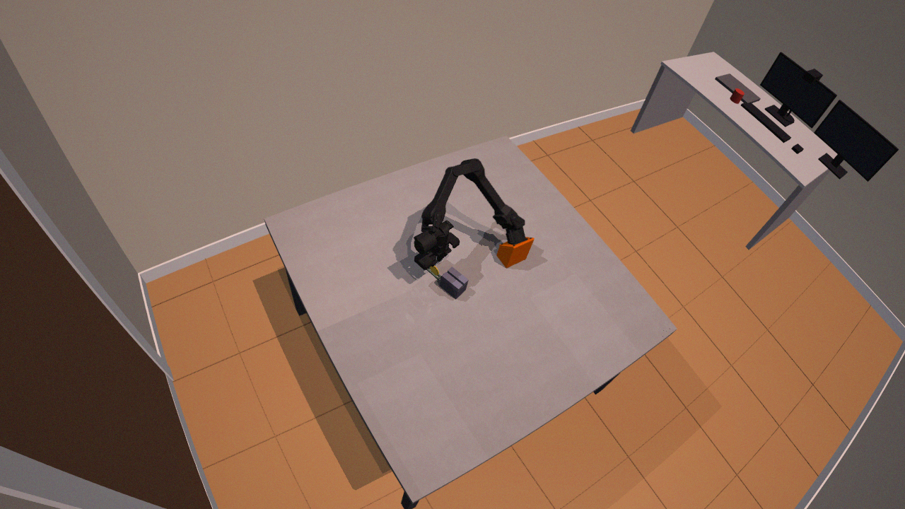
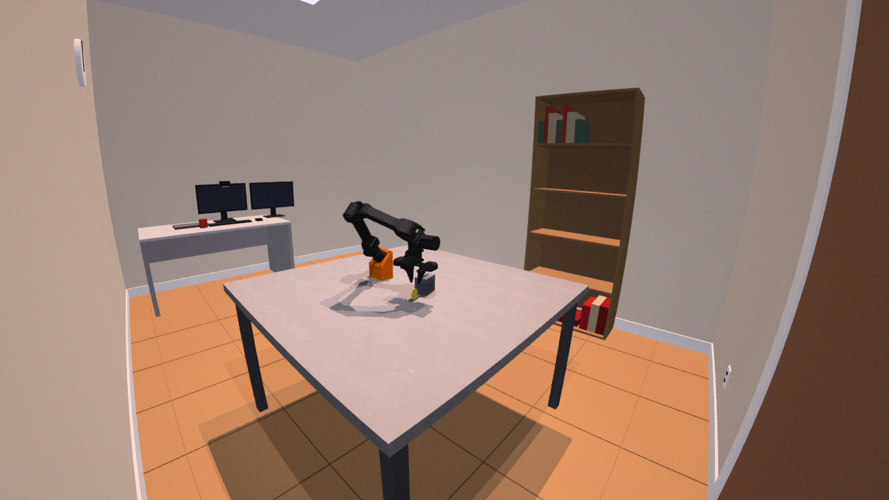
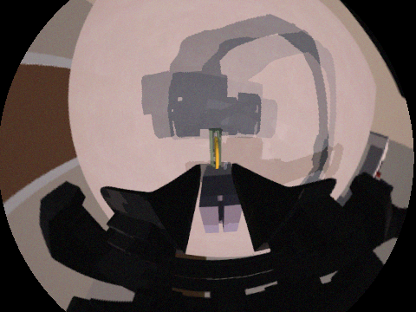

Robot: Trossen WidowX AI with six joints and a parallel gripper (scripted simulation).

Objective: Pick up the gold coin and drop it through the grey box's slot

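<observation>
Now: the gold coin 50 mm below my gripper tip.
</observation>
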